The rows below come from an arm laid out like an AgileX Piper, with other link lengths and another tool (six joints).
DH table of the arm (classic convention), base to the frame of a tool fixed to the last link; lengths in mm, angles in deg. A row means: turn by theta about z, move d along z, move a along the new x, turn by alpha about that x. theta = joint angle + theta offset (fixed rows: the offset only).
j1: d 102.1; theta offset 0; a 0; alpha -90
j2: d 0; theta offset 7.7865; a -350.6; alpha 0
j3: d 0; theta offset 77.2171; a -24.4; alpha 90
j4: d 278.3; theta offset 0; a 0; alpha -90
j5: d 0; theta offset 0; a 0; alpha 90
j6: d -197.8; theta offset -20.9; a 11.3; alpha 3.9
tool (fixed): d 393.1; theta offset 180; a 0; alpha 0
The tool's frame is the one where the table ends.
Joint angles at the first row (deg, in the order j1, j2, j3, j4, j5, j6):
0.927 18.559 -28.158 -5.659 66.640 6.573
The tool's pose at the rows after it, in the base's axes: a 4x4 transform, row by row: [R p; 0 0 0 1], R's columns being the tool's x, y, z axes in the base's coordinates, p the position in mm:
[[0.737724, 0.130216, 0.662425, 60.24], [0.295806, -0.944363, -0.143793, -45.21], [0.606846, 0.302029, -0.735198, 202.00], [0, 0, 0, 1]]
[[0.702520, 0.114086, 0.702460, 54.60], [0.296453, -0.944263, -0.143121, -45.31], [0.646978, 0.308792, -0.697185, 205.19], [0, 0, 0, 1]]
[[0.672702, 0.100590, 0.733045, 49.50], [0.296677, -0.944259, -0.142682, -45.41], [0.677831, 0.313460, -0.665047, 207.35], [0, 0, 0, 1]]
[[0.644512, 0.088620, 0.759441, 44.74], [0.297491, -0.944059, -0.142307, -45.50], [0.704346, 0.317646, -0.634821, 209.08], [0, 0, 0, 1]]
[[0.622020, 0.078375, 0.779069, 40.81], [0.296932, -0.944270, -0.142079, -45.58], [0.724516, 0.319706, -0.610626, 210.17], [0, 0, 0, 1]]
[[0.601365, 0.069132, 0.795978, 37.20], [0.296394, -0.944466, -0.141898, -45.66], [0.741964, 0.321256, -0.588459, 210.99], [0, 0, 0, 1]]
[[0.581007, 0.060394, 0.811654, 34.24], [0.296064, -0.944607, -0.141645, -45.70], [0.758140, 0.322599, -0.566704, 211.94], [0, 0, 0, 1]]
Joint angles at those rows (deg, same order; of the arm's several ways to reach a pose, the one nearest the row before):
0.924 15.823 -28.158 -5.609 66.641 6.570
0.928 12.625 -28.159 -5.612 66.642 6.501
0.929 9.949 -28.157 -5.613 66.745 6.450
0.925 7.511 -28.158 -5.610 66.862 6.359
0.925 5.573 -28.158 -5.610 66.992 6.360
0.928 3.820 -28.158 -5.613 67.126 6.362
0.924 2.266 -28.157 -5.609 67.123 6.359

